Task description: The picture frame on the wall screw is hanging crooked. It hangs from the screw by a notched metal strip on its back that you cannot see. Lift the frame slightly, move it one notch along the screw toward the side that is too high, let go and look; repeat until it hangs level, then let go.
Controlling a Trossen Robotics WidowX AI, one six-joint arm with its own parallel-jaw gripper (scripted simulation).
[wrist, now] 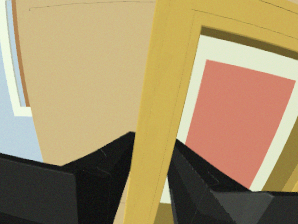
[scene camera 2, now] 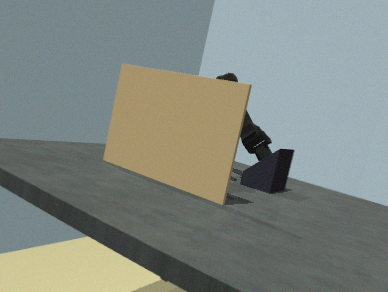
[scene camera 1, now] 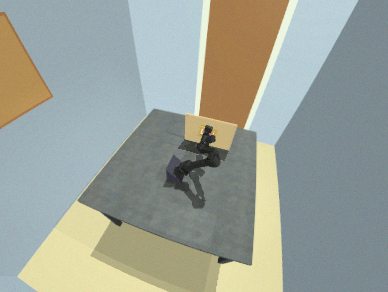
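There's a wall board here (scene camera 1: 226, 131), and you'd find it in the wrist view too (wrist: 84, 73). I can also see a picture frame (wrist: 215, 82), though scene camera 2 doesn't show the frame, since it's hidden by the wall board. And then there's my gripper (wrist: 151, 141).
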